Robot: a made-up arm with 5 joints.
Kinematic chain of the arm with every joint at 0, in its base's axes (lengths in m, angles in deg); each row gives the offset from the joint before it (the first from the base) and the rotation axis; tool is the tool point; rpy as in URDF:
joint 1: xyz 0.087 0 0.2 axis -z
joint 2: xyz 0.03 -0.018 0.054 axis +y
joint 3: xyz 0.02 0 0.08 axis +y
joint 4: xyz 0.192 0 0.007 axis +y
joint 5: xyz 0.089 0.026 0 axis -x
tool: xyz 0 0 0 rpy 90 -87.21 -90
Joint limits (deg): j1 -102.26..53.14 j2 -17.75..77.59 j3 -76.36..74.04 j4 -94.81..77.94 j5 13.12..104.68
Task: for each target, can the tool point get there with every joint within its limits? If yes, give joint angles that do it. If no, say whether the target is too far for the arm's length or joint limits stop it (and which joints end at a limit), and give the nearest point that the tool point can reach.
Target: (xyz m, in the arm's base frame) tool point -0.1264 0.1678 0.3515
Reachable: no: joint limits stop it (at a limit: joint 1, joint 2, joint 4) | nearest point 0.0300 0.2248 0.3534 | short by 0.166 m
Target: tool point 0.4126 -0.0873 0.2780
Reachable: yes | joints 16.37 38.69 -49.97 63.56 95.76
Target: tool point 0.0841 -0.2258 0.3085
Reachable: no: joint limits stop it (at a limit: joint 2, joint 3) | nearest point 0.0855 -0.1197 0.2137 | short by 0.142 m
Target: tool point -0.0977 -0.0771 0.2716
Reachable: no: joint limits stop it (at a limit: joint 2, joint 3) | nearest point -0.0264 -0.0474 0.2099 | short by 0.099 m
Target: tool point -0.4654 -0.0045 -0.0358
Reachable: no: too far | nearest point -0.0496 -0.0011 0.1225 | short by 0.445 m
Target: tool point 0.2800 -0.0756 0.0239
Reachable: yes | joints 23.61 54.38 21.23 -16.72 78.84
